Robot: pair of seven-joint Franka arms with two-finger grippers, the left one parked.
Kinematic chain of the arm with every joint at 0, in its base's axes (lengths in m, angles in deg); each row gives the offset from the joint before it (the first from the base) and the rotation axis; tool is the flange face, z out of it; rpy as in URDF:
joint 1: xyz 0 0 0.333 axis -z
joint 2: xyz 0 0 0 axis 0.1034 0.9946 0
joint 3: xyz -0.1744 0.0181 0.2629 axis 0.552 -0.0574 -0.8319
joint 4: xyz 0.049 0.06 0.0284 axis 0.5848 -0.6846 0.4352
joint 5: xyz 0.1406 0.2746 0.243 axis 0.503 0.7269 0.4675
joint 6: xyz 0 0 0 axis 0.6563 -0.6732 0.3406
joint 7: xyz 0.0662 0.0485 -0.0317 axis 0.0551 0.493 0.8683
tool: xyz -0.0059 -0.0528 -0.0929 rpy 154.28 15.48 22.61
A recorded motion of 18 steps. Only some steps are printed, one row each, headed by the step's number.
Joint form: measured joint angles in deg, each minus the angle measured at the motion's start. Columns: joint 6, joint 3, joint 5, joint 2, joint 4, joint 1, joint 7.
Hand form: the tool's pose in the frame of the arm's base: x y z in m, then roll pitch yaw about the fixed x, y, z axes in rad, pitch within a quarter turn. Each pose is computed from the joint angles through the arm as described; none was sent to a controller.
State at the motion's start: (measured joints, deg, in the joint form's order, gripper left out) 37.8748 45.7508 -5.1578 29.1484 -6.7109 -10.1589 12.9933
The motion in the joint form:
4: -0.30 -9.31 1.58 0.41 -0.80 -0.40 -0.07
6: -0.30 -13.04 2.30 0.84 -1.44 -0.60 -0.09
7: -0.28 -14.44 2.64 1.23 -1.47 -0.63 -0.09
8: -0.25 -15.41 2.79 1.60 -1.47 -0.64 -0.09
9: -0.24 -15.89 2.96 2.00 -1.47 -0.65 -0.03
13: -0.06 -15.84 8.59 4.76 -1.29 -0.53 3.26
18: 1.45 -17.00 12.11 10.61 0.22 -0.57 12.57
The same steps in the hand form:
4: 0.4698 0.1831 0.6516 -3.1070 0.1666 0.3363
6: 0.4576 0.2178 0.6424 -3.0966 0.1863 0.4071
7: 0.4538 0.2305 0.6387 -3.0897 0.1935 0.4336
8: 0.4517 0.2390 0.6355 -3.0856 0.1993 0.4517
9: 0.4515 0.2435 0.6322 -3.0802 0.2058 0.4625
13: 0.4611 0.2544 0.6124 -2.9470 0.2322 0.5469
18: 0.4833 0.2745 0.5772 -2.8015 0.2131 0.7450

